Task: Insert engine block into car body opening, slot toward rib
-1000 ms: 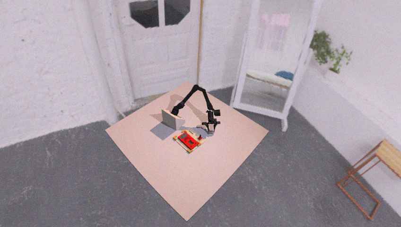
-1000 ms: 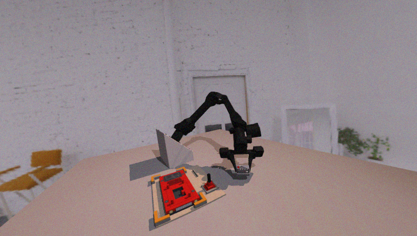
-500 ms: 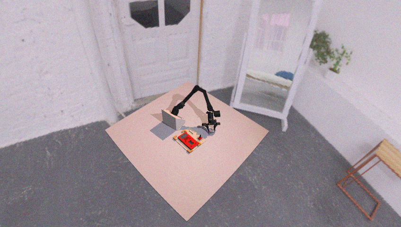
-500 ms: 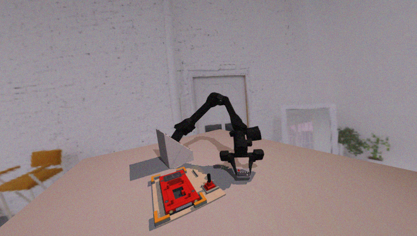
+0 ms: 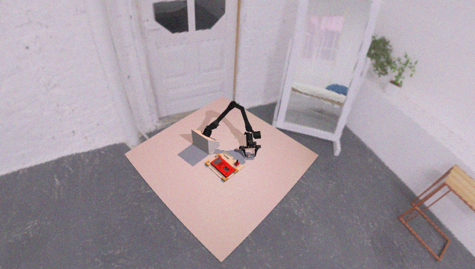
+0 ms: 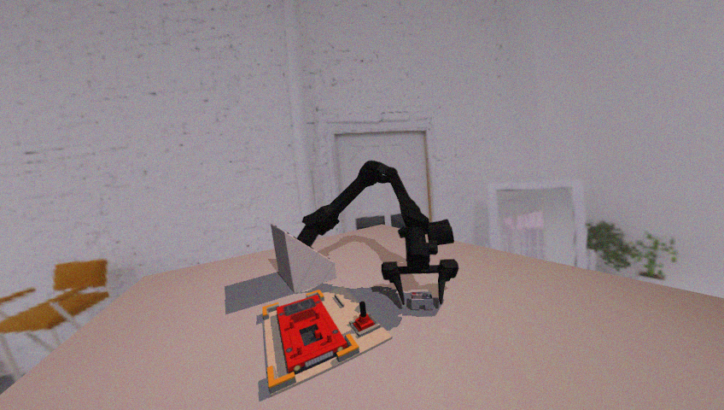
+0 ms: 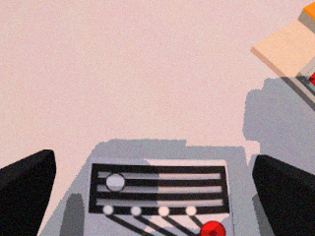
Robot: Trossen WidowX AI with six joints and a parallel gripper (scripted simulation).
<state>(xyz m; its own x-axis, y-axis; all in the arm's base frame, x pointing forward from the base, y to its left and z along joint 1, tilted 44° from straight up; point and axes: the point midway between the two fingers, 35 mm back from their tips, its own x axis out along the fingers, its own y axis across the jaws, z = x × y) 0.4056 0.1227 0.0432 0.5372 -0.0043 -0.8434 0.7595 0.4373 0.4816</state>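
My gripper tip is now 1 cm to the right of the engine block, 1 cm past it and 1 cm above it. The rest, counted from my gripper tip: black peg (13 cm to the right, 5 cm behind, 2 cm above).
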